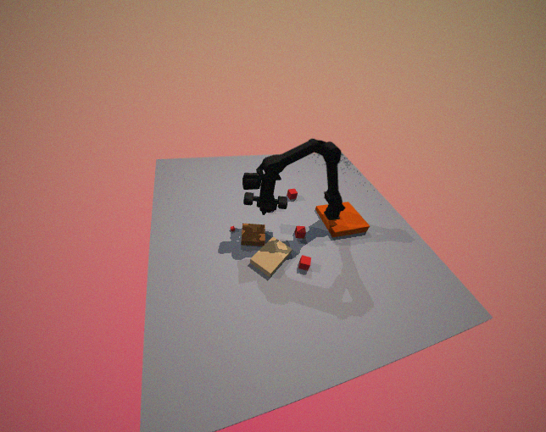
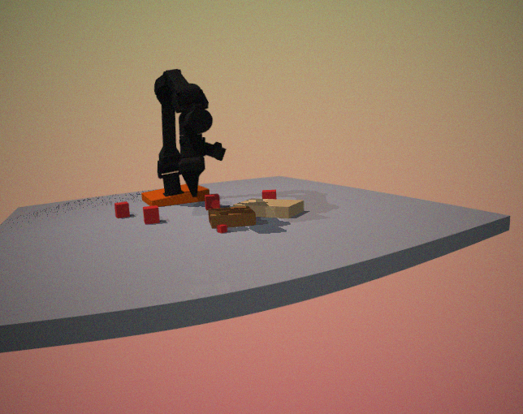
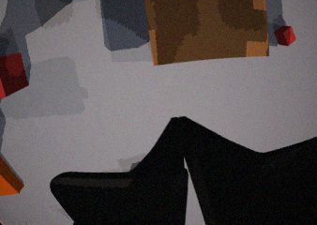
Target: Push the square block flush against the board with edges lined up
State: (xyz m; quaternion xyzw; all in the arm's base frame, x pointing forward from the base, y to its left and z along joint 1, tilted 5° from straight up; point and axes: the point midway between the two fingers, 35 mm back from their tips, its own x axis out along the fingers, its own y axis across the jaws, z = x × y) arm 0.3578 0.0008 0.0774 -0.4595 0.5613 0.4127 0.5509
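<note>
Right now my gripper tip is 60 mm short of the square block, 70 mm to the right of it and 50 mm above it. From my gripper tip the other things lie so: board: 200 mm to the left, 50 mm below; then tiny red cube: 140 mm ahead, 30 mm to the left, 60 mm below.
</note>
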